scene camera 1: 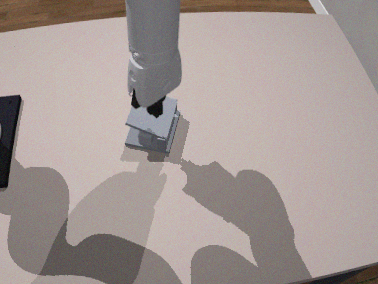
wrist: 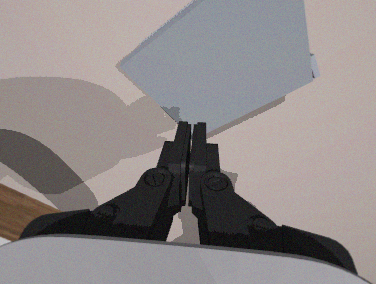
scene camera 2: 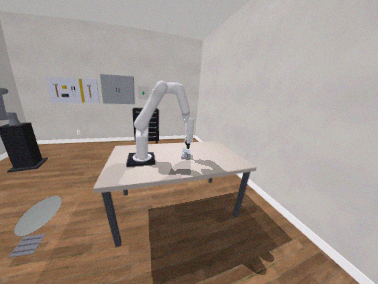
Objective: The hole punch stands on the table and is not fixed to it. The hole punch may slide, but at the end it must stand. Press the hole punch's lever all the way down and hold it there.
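The grey-blue hole punch (scene camera 1: 134, 140) (scene camera 2: 185, 154) stands upright on the table (scene camera 1: 260, 110) (scene camera 2: 220, 159). Its flat lever plate (scene camera 1: 162, 125) (wrist: 225, 60) is tilted, with a gap between it and the base on the side facing scene camera 1. My gripper (scene camera 1: 155, 115) (scene camera 2: 188, 146) (wrist: 192, 141) is shut and empty, pointing down. In scene camera 1 its black fingertips overlap the far part of the lever plate. In the wrist view the tips are at the plate's near corner. Whether they touch it, I cannot tell.
The arm's black base plate (scene camera 1: 10, 140) (scene camera 2: 131, 161) is on the left part of the table. The table's far edge runs behind the gripper in scene camera 1. Shadows of the arm lie across the table in front of the hole punch.
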